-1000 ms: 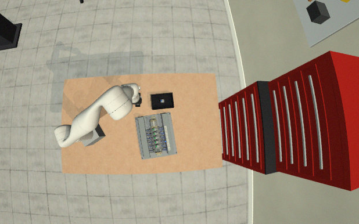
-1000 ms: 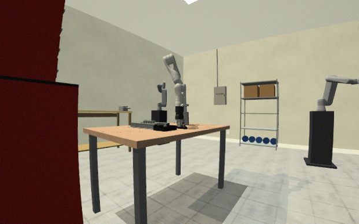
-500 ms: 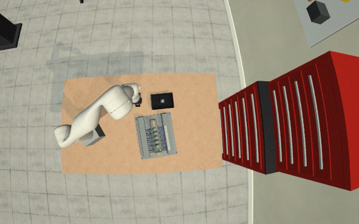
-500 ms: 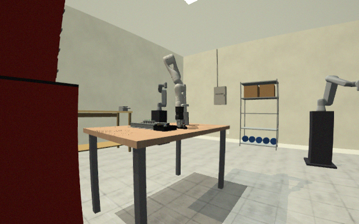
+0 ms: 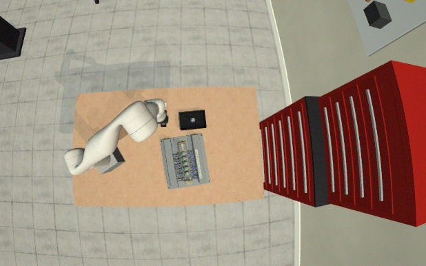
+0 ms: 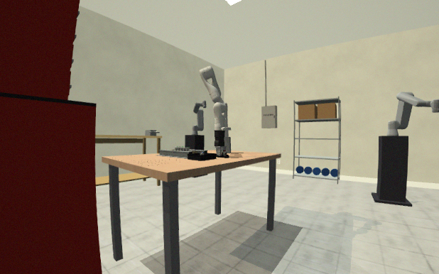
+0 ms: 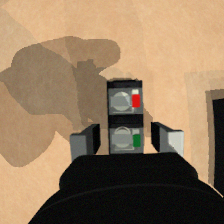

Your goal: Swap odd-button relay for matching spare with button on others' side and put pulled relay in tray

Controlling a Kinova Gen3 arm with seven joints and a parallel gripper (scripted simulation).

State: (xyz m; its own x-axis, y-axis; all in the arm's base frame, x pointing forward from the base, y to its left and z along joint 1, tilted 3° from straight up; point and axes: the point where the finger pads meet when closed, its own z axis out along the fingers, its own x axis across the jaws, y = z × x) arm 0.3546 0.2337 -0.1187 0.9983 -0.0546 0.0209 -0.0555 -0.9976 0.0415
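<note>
Right now the small black spare holder is 2 cm below my hand. From my hand the other things lie so: black tray (18 cm ahead, 3 cm to the right, 1 cm below).
</note>
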